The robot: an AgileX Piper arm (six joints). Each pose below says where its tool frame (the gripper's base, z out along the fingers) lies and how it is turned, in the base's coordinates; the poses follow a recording.
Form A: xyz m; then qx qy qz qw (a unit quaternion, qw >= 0).
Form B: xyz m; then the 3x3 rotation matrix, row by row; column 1 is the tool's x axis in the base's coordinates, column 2 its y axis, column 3 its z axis. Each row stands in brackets. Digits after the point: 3 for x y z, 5 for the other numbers.
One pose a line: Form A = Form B
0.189 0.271 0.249 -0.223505 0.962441 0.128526 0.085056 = [0.189 0.271 0.249], [[-0.88562 -0.45208 0.10627], [-0.40836 0.86705 0.28542], [-0.22118 0.20938 -0.95249]]
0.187 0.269 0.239 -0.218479 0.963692 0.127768 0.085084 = [0.187 0.269 0.239], [[-0.89006 -0.44284 0.10816], [-0.39935 0.87188 0.28344], [-0.21982 0.20908 -0.95287]]
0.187 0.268 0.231 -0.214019 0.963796 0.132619 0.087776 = [0.187 0.268 0.231], [[-0.89298 -0.43582 0.11243], [-0.38926 0.87322 0.29321], [-0.22596 0.21806 -0.94942]]
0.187 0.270 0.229 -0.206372 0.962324 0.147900 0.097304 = [0.187 0.270 0.229], [[-0.89588 -0.42598 0.12623], [-0.36841 0.87107 0.32482], [-0.24832 0.24449 -0.93732]]
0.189 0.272 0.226 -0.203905 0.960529 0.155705 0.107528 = [0.189 0.272 0.226], [[-0.89372 -0.42520 0.14307], [-0.35823 0.86836 0.34297], [-0.27007 0.25527 -0.92839]]
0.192 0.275 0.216 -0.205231 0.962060 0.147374 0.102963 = [0.192 0.275 0.216], [[-0.89456 -0.42524 0.13762], [-0.36454 0.87232 0.32583], [-0.25860 0.24130 -0.93536]]
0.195 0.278 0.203 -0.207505 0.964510 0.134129 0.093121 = [0.195 0.278 0.203], [[-0.89654 -0.42526 0.12397], [-0.37530 0.87790 0.29738], [-0.23530 0.22009 -0.94668]]
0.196 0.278 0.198 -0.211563 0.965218 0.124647 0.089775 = [0.196 0.278 0.198], [[-0.89436 -0.43079 0.12056], [-0.38603 0.87941 0.27861], [-0.22605 0.20264 -0.95281]]
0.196 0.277 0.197 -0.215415 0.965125 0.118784 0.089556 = [0.196 0.277 0.197], [[-0.89115 -0.43708 0.12169], [-0.39453 0.87897 0.26787], [-0.22404 0.19070 -0.95574]]
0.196 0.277 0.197 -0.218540 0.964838 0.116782 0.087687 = [0.196 0.277 0.197], [[-0.88910 -0.44219 0.11816], [-0.40123 0.87720 0.26368], [-0.22025 0.18703 -0.95735]]
